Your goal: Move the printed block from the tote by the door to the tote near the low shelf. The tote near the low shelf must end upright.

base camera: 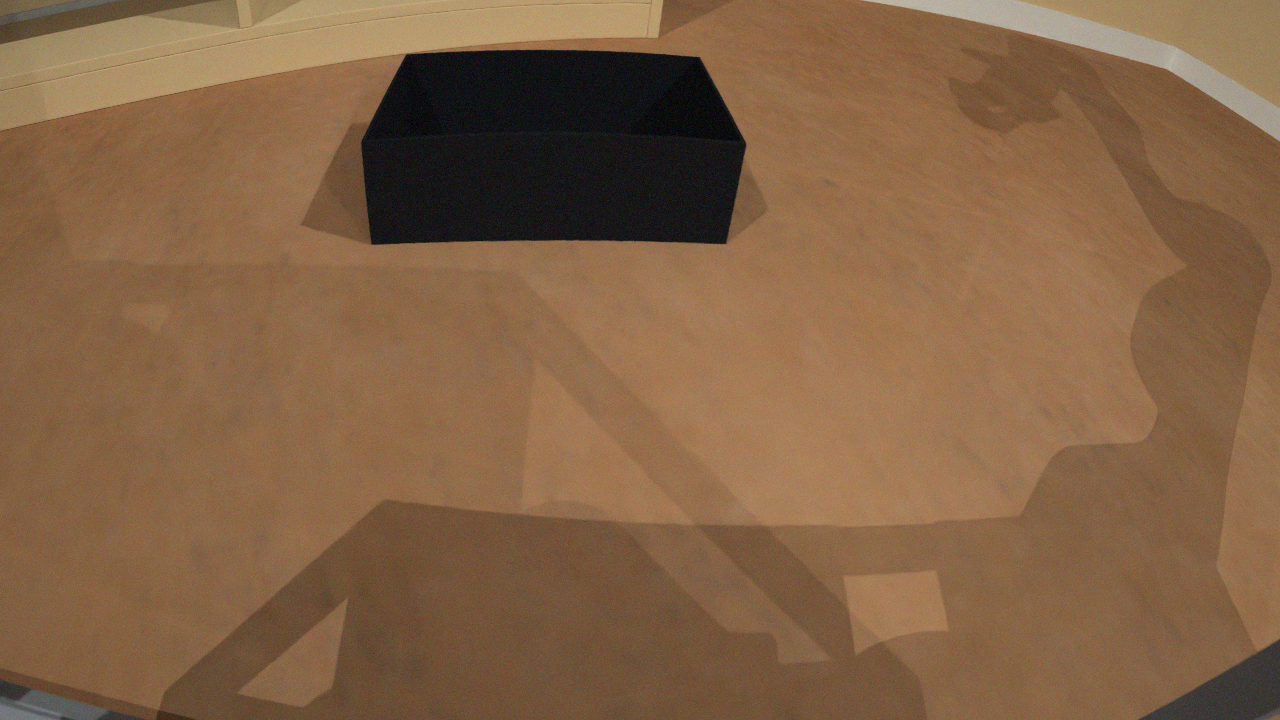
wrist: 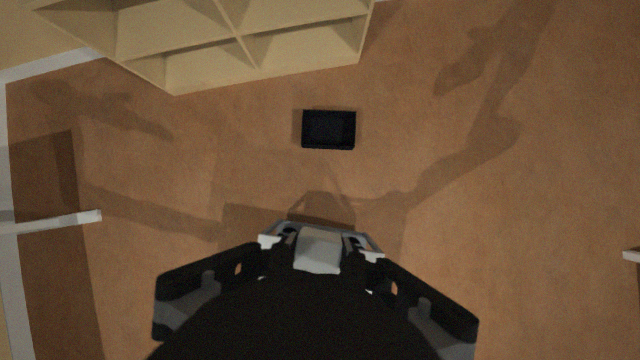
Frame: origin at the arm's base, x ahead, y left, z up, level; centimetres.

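Seen in the pictures: gripper, fingertip midpoint: (wrist: 318,244).
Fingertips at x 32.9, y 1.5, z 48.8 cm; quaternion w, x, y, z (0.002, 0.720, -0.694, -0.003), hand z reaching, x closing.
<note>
Offsets run from my fingertips to a thing's top centre. "pt": to the spot under its first point.
A black tote @(dx +36.7, dy +3.1, dz -78.4 cm) (base camera: 553,189) (wrist: 328,129) stands upright on the floor near the low shelf (base camera: 501,31) (wrist: 270,75), its open top up. In the base camera view its front wall hides most of its floor. My gripper (wrist: 318,244) is shut on a light grey block @(dx -0.3, dy +0.0, dz +2.1 cm) (wrist: 318,252), the printed block, at the lower middle of the wrist view. The gripper and block are high above the floor, on the robot's side of the tote and not over it. The tote by the door does not show in either view.
The low shelf stands behind the tote and reaches to the left. White baseboard (base camera: 1074,34) runs along the wall at the upper right of the base camera view. A white wall end @(pt dx -40.7, dy +155.7, dz -85.9 cm) (wrist: 85,217) juts in at the left of the wrist view. Shadows of the arm and base fall on the floor.
</note>
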